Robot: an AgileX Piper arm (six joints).
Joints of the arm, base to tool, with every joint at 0 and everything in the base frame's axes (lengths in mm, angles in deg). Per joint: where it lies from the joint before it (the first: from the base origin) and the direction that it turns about. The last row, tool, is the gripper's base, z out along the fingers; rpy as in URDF.
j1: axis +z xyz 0 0 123
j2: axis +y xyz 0 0 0
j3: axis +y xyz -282.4 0 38.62
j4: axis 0.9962 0 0.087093 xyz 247.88 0 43.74
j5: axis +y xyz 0 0 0
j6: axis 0.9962 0 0.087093 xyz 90.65 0 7.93
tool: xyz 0 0 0 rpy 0 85.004 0
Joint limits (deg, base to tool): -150..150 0..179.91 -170..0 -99.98..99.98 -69.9..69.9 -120..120
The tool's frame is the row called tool.
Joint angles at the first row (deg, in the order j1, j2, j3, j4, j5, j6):
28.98, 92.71, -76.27, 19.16, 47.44, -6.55
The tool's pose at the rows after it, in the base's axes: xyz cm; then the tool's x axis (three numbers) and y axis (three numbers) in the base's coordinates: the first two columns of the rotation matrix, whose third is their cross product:
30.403, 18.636, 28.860, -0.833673, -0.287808, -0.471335, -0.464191, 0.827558, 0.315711
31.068, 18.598, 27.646, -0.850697, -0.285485, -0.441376, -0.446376, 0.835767, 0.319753
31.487, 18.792, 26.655, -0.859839, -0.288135, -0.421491, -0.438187, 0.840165, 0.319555
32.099, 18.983, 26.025, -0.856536, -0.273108, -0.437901, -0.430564, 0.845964, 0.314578
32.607, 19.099, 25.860, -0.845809, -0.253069, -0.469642, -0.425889, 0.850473, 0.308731
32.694, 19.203, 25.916, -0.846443, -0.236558, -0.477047, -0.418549, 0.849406, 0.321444
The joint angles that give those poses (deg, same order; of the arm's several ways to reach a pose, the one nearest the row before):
27.24, 94.87, -76.27, 23.03, 48.20, -8.27
26.66, 96.83, -76.27, 23.28, 48.20, -8.39
26.66, 98.42, -76.27, 23.28, 47.86, -8.39
26.66, 99.62, -76.27, 23.28, 45.45, -8.39
26.66, 100.15, -76.27, 23.28, 42.69, -8.39
26.66, 100.19, -76.27, 24.19, 41.95, -8.39

